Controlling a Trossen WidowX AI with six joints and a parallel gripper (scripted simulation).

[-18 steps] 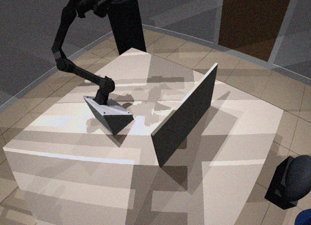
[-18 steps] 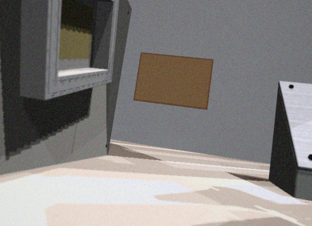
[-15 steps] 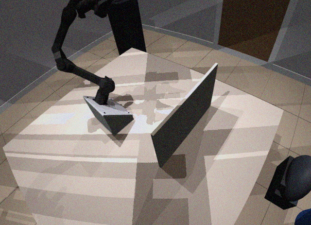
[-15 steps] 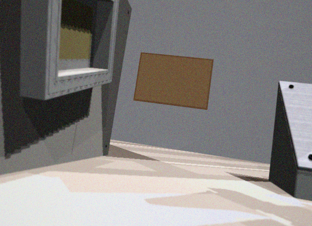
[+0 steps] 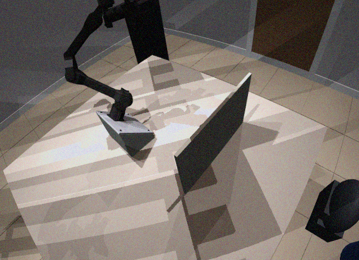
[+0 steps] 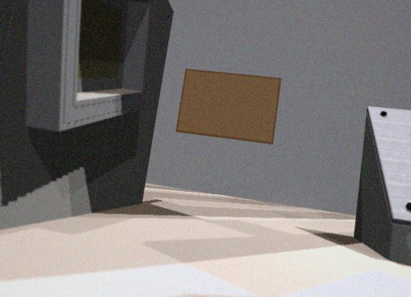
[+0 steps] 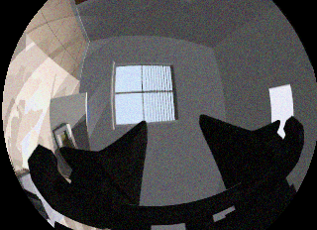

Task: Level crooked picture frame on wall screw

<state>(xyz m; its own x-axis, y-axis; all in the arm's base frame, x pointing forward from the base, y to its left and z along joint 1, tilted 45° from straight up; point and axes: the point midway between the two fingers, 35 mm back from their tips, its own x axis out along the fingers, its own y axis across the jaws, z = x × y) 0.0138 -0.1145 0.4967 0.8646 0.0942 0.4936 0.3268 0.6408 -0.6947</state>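
Right now my gripper tip is 350 mm short of the picture frame, 120 mm to the left of it and 420 mm above it. Round my gripper tip: wall panel 360 mm ahead, 110 mm to the right, 420 mm below.
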